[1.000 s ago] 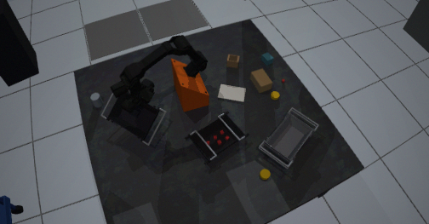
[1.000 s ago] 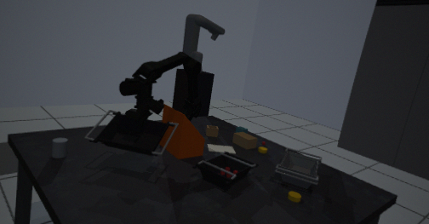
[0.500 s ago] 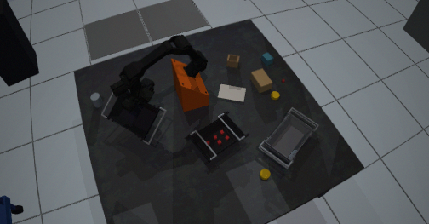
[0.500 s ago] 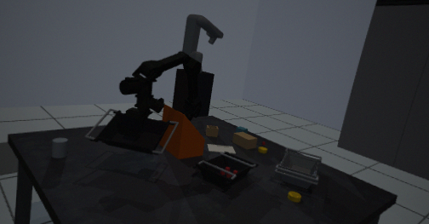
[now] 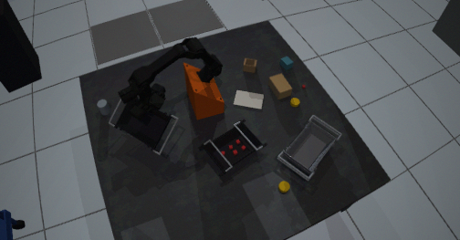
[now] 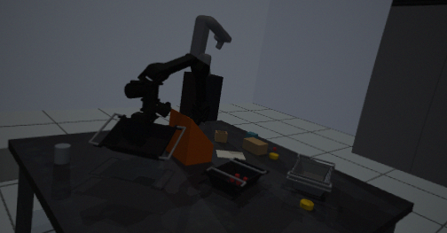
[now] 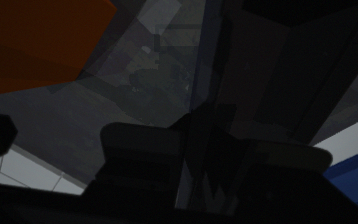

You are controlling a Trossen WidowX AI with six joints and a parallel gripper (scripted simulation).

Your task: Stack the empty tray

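My gripper tip is now 40 mm short of the black tray and 60 mm to the left of it. Round my gripper tip: pale block: 40 mm ahead, 510 mm to the left, 170 mm below; then grey cylinder: 260 mm behind, 210 mm to the right, 140 mm below; then tan box: 60 mm ahead, 700 mm to the left, 150 mm below.
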